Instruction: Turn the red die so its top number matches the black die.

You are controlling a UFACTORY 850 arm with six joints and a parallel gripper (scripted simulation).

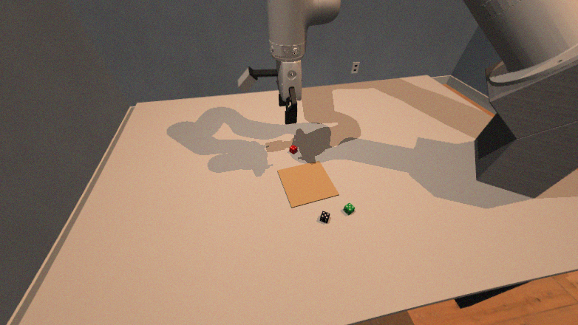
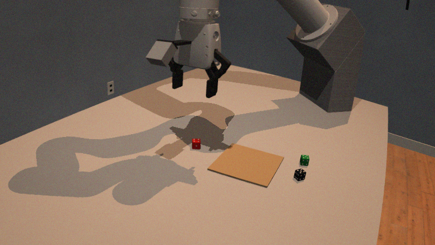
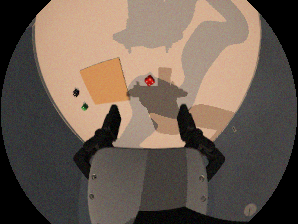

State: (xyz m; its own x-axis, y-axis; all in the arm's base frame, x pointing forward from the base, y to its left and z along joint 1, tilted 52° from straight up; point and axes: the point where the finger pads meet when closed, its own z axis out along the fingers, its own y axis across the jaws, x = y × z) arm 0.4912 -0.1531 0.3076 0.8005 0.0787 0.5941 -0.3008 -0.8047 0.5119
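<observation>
The red die lies 150 mm below my hand, 20 mm behind it and 10 mm to the left of it. The rest, counted from my hand: green die: 280 mm to the left, 150 mm below, 10 mm behind; then black die: 260 mm to the left, 150 mm below, 50 mm ahead; then mat: 160 mm below, 140 mm to the left, 20 mm ahead.
</observation>
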